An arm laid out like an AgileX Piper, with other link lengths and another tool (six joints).
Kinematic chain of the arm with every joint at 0, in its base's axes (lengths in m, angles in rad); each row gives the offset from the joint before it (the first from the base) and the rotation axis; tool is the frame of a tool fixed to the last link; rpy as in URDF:
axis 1: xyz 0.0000 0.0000 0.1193 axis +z
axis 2: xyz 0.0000 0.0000 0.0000 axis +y
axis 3: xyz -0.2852 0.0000 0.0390 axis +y
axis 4: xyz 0.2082 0.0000 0.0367 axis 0.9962 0 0.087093
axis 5: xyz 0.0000 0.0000 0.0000 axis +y
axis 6: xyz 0.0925 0.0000 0.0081 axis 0.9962 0 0.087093
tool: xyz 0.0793 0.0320 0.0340 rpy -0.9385 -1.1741 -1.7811
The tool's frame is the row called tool.
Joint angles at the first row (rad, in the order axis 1, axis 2, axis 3, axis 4, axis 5, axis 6):
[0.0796 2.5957 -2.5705 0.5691 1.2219 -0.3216]
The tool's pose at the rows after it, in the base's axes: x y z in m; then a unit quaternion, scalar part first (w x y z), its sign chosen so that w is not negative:
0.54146 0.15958 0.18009 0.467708 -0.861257 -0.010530 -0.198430
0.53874 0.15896 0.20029 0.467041 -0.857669 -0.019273 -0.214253
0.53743 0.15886 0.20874 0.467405 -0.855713 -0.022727 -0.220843
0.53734 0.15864 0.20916 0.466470 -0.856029 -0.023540 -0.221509
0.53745 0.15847 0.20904 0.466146 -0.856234 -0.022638 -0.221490
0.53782 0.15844 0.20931 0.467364 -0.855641 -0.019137 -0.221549
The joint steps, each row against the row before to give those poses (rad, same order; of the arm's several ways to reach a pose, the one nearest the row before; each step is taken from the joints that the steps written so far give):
[0.0000 -0.0453 0.0002 -0.0199 -0.0001 0.0070]
[0.0000 -0.0375 -0.0004 -0.0038 0.0013 0.0002]
[0.0000 -0.0154 0.0002 0.0000 -0.0001 -0.0001]
[0.0000 -0.0013 0.0001 -0.0020 -0.0001 -0.0009]
[0.0000 0.0000 -0.0001 -0.0012 0.0001 0.0020]
[0.0000 0.0001 -0.0001 0.0011 -0.0009 0.0071]

